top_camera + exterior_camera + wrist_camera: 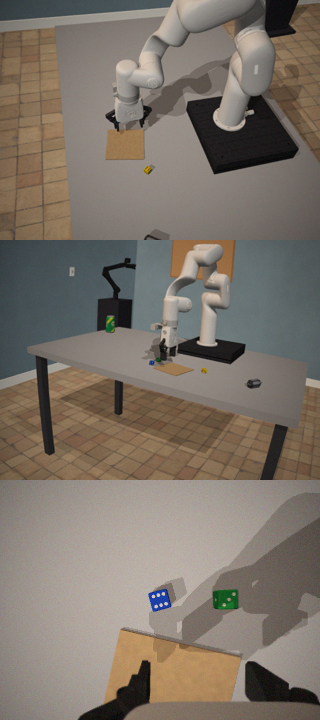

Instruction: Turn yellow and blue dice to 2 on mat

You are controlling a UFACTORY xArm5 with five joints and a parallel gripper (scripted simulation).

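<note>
Now: hand 10 mm past the yellow die, 190 mm to the right of it and 40 mm above it. The rest, counted from my hand: blue die (30 mm ahead, 70 mm to the right, 40 mm below); green die (40 mm behind, 70 mm to the right, 40 mm below); mat (30 mm ahead, 50 mm to the left, 50 mm below).
</note>
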